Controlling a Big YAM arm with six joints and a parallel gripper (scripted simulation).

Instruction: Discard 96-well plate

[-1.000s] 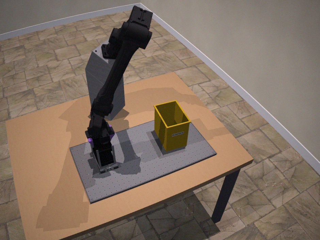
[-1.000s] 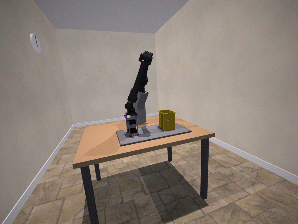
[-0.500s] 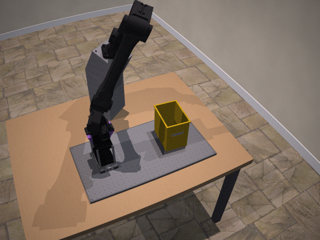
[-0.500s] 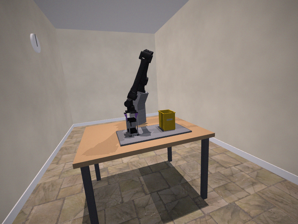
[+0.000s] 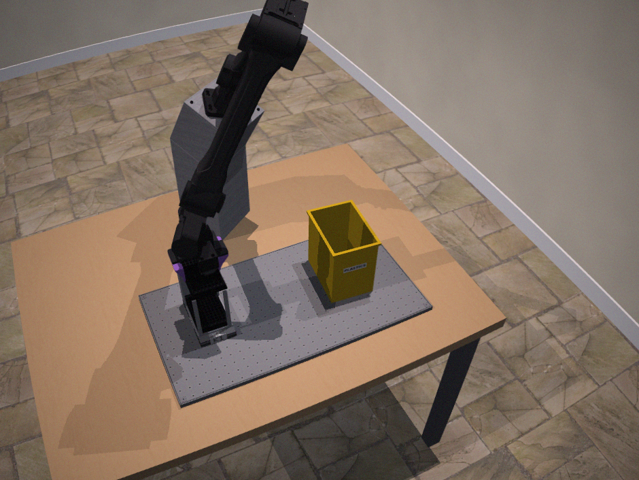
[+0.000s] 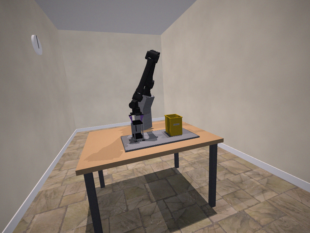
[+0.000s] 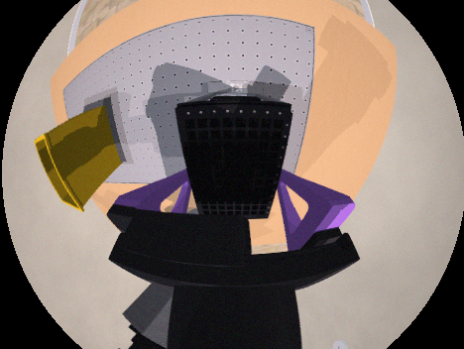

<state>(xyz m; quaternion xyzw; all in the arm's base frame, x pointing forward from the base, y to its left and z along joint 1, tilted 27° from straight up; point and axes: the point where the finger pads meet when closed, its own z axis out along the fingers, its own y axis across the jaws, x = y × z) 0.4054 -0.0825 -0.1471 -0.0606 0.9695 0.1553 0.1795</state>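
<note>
My gripper is now 370 mm to the right of the yellow plastics bin W1, 80 mm above it and 60 mm past it.
</note>
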